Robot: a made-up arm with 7 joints. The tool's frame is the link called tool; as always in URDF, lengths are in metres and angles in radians. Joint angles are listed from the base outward.
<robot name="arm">
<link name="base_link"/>
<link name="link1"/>
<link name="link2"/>
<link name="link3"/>
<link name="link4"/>
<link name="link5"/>
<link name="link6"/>
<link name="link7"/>
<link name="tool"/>
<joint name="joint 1" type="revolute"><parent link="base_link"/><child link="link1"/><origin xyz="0 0 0.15" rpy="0 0 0"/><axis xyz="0 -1 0"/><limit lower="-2.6" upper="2.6"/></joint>
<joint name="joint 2" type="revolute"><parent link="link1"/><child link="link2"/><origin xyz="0.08 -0.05 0.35" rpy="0 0 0"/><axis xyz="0 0 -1"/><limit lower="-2.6" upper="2.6"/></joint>
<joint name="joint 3" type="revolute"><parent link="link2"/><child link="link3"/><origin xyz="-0.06 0.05 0.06" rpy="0 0 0"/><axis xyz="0 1 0"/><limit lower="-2.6" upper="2.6"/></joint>
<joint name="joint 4" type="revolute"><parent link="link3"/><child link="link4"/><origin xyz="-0.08 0.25 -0.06" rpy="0 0 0"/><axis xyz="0 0 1"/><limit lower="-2.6" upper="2.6"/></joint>
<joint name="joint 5" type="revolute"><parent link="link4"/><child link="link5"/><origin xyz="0.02 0.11 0.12" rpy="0 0 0"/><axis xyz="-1 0 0"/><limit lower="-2.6" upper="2.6"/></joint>
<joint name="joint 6" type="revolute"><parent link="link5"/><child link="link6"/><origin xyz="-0.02 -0.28 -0.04" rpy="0 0 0"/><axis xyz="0 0 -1"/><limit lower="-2.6" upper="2.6"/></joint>
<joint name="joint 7" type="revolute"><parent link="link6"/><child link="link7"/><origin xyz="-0.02 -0.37 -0.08" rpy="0 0 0"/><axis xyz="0 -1 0"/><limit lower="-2.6" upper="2.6"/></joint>
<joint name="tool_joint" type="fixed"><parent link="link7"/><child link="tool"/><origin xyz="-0.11 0 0.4" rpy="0 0 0"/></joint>
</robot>
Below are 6 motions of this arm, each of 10 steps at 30 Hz.
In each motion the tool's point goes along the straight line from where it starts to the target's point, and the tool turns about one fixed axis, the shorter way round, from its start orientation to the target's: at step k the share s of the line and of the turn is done. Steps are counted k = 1, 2, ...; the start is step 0. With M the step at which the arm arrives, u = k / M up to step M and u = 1 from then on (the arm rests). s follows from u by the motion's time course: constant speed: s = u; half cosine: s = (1 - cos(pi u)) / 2; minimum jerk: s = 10 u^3 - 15 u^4 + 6 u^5.
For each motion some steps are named. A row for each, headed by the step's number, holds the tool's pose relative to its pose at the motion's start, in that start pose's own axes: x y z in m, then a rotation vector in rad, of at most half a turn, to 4 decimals.
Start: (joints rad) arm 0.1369 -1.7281 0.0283 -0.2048 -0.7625 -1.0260 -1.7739
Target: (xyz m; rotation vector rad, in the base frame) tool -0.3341 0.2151 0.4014 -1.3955 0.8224 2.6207
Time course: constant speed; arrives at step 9
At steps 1, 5, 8, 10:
1: 0.0041 0.0087 -0.0004 -0.0118 -0.0126 0.0194
5: 0.0207 0.0435 -0.0018 -0.0590 -0.0632 0.0972
8: 0.0331 0.0696 -0.0029 -0.0944 -0.1012 0.1556
10: 0.0373 0.0783 -0.0033 -0.1062 -0.1138 0.1750

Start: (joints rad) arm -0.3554 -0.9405 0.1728 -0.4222 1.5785 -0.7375 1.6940
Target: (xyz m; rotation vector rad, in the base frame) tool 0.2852 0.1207 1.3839 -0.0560 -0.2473 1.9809
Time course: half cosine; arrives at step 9
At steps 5, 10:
5: 0.0855 0.0024 -0.0459 0.0899 0.1032 -0.0547
10: 0.1457 0.0041 -0.0781 0.1531 0.1759 -0.0932

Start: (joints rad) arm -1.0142 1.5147 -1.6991 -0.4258 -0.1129 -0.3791 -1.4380
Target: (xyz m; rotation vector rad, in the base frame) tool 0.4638 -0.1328 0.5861 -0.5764 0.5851 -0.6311
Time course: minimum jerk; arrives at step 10
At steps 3, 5, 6, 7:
3: 0.0332 0.0019 -0.0057 0.0233 -0.0152 0.0894
5: 0.1017 0.0059 -0.0175 0.0715 -0.0467 0.2742
6: 0.1388 0.0080 -0.0240 0.0976 -0.0638 0.3744
7: 0.1702 0.0098 -0.0294 0.1197 -0.0782 0.4590

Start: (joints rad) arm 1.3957 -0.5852 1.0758 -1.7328 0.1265 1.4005 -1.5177
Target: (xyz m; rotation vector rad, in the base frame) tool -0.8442 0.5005 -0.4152 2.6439 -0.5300 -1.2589
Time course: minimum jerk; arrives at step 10
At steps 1, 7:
1: 0.0019 -0.0016 -0.0021 0.0037 0.0038 -0.0008
7: 0.1898 -0.1603 -0.2019 0.3591 0.3763 -0.0759

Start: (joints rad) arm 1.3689 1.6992 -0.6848 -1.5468 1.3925 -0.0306 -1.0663
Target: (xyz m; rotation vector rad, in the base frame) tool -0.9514 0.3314 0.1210 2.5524 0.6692 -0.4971
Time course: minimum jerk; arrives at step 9
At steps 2, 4, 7, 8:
2: 0.0145 0.0102 0.0239 -0.0310 0.0077 0.0271
4: 0.0753 0.0527 0.1243 -0.1610 0.0401 0.1405
7: 0.1754 0.1227 0.2893 -0.3748 0.0933 0.3272
8: 0.1877 0.1313 0.3096 -0.4011 0.0999 0.3502

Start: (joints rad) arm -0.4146 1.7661 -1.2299 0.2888 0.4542 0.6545 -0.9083
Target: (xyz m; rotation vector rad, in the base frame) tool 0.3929 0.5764 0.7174 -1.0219 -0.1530 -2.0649
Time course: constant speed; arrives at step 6
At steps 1, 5, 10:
1: -0.0035 0.0091 0.0142 -0.0282 -0.0122 0.0067
5: -0.0177 0.0455 0.0712 -0.1408 -0.0612 0.0335
10: -0.0212 0.0546 0.0854 -0.1690 -0.0734 0.0402

